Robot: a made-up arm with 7 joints.
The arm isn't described. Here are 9 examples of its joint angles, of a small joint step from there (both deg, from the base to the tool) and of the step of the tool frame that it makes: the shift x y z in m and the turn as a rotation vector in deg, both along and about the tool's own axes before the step.
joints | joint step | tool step
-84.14 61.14 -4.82 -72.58 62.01 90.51 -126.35 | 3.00 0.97 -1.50 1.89 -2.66 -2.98 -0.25 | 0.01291 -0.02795 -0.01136 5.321 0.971 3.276
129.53 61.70 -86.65 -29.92 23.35 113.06 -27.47 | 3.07 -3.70 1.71 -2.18 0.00 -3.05 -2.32 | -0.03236 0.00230 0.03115 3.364 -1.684 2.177
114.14 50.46 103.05 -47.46 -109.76 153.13 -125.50 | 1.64 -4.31 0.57 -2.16 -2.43 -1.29 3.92 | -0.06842 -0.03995 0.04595 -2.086 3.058 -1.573
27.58 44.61 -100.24 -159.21 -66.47 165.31 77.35 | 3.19 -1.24 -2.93 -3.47 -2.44 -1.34 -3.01 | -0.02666 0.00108 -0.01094 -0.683 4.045 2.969
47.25 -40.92 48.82 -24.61 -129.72 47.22 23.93 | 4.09 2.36 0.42 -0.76 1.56 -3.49 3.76 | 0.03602 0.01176 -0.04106 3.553 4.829 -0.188
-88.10 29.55 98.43 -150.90 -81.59 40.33 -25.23 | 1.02 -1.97 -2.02 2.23 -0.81 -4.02 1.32 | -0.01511 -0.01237 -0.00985 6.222 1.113 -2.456
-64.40 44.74 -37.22 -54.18 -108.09 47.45 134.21 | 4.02 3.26 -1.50 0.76 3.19 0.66 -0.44 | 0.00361 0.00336 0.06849 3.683 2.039 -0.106
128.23 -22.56 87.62 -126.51 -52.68 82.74 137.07 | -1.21 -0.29 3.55 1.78 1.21 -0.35 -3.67 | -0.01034 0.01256 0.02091 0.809 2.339 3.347
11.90 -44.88 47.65 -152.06 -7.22 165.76 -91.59 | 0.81 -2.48 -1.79 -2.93 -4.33 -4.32 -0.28 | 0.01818 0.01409 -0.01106 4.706 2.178 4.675
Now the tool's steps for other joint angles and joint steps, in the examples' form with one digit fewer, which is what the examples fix.
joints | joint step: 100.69 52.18 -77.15 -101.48 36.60 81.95 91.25 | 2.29 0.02 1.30 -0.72 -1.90 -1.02 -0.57
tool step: -0.0247 -0.0117 -0.0185 -3.84 -0.43 2.50
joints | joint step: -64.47 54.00 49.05 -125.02 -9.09 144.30 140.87 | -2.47 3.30 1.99 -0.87 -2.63 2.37 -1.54
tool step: 0.0100 -0.0043 -0.0047 -0.19 4.12 0.89
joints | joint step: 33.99 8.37 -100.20 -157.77 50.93 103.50 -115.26 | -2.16 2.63 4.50 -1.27 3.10 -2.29 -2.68
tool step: 0.0099 -0.0087 -0.0198 1.05 -0.41 1.67
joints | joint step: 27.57 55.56 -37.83 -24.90 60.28 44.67 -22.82 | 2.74 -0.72 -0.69 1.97 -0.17 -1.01 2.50
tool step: 0.0392 0.0325 -0.0158 -1.40 2.20 -1.49
